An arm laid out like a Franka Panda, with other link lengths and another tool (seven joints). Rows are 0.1 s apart.
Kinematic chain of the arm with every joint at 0, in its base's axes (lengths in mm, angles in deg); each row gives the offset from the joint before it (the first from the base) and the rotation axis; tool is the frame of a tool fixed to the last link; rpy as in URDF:
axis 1: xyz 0 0 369.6 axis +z
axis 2: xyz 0 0 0 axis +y
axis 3: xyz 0 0 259.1 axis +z
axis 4: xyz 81.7 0 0 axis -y
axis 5: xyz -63.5 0 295.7 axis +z
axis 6: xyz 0 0 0 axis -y
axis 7: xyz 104.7 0 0 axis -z
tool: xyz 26 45 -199.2 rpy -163.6 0 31.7
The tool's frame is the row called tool.
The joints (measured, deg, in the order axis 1, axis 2, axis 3, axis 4, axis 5, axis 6, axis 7), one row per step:
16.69 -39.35 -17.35 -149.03 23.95 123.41 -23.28
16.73 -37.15 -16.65 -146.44 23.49 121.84 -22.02
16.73 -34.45 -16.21 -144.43 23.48 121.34 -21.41
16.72 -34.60 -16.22 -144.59 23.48 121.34 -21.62
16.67 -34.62 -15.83 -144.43 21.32 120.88 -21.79
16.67 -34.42 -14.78 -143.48 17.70 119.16 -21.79
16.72 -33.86 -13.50 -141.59 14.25 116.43 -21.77
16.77 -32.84 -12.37 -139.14 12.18 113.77 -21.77
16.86 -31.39 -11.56 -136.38 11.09 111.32 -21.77
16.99 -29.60 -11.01 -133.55 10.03 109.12 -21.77
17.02 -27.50 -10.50 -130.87 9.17 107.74 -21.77
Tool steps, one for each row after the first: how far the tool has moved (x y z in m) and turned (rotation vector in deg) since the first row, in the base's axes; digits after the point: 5 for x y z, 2 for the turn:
0.00675 0.00372 0.00212 -0.93 1.35 0.07
0.01559 0.00584 -0.00118 -1.68 2.61 -0.16
0.01468 0.00588 -0.00142 -1.69 2.52 0.03
0.01203 0.00578 -0.00459 -3.91 2.33 1.36
0.00692 0.00835 -0.00809 -7.80 2.48 4.03
0.00215 0.01194 -0.00869 -11.73 2.96 7.00
0.00078 0.01581 -0.00576 -14.42 3.51 9.20
0.00228 0.01955 -0.00143 -16.09 4.17 10.75
0.00560 0.02196 0.00160 -17.67 4.94 12.00
0.01182 0.02394 0.00325 -19.10 5.46 12.81

